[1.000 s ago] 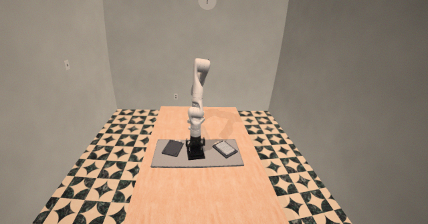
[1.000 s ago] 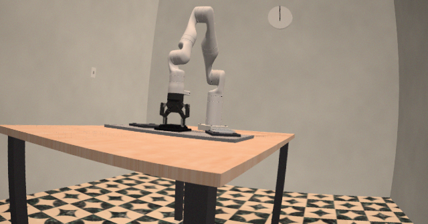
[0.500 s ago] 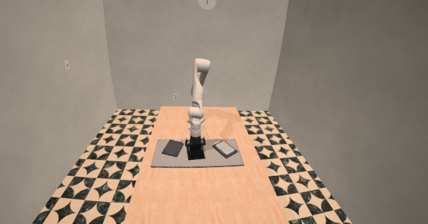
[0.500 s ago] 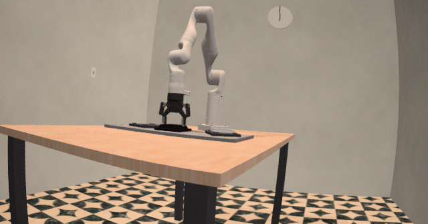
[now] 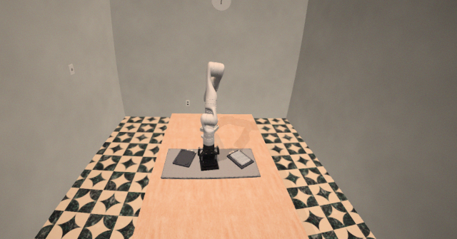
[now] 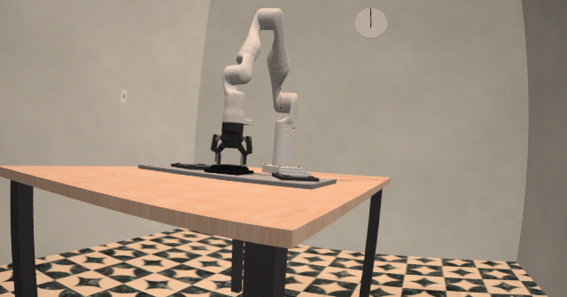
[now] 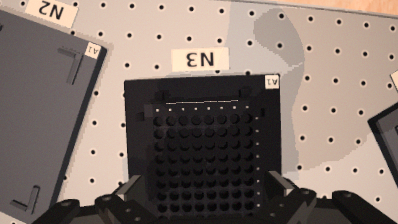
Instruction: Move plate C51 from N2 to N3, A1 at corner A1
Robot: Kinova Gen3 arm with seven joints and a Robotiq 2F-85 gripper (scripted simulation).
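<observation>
Now: the plate C51 10 mm below my hand. From my hand the other things lie so: landing nest N3 (30 mm below); N3 label (90 mm behind, 20 mm to the right, 30 mm below); A1 corner mark (80 mm behind, 40 mm to the left, 20 mm below).
</observation>
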